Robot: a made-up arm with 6 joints.
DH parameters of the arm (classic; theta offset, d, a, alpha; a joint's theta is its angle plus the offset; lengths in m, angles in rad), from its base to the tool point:
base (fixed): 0 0.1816 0 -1.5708
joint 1: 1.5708 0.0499 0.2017 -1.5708
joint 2: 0 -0.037 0.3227 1.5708
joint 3: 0 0.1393 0.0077 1.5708
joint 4: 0 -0.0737 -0.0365 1.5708
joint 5: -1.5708 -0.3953 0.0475 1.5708
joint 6: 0.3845 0 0.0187 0
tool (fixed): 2.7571 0.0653 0 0
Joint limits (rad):
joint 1: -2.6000..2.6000
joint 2: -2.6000..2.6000
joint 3: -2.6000..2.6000
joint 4: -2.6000..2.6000
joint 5: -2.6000..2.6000
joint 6: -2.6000..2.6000
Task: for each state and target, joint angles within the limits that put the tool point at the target. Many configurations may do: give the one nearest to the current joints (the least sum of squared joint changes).
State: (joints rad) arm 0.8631 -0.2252 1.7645 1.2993 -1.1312 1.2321
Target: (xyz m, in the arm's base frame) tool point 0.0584 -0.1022 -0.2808
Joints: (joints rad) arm 0.5915 0.2690 1.2551 1.9560 -0.9574 1.1862
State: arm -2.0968 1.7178 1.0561 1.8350 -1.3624 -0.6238
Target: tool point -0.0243 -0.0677 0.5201
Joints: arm -1.9709 1.6668 1.0322 1.8500 -1.3656 -0.6143
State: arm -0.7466 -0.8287 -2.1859 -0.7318 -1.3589 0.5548
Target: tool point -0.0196 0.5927 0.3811
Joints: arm -1.1073 -1.0953 -1.8167 -0.6049 -1.0100 0.4383
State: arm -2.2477 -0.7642 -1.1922 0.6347 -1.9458 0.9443
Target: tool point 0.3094 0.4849 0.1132
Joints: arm -2.2753 -0.6018 -1.3025 0.7734 -1.9068 0.9402
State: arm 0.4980 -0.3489 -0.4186 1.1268 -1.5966 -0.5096
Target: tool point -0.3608 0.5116 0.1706
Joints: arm 0.8715 -0.2556 -1.0648 0.5378 -1.4718 -0.5654
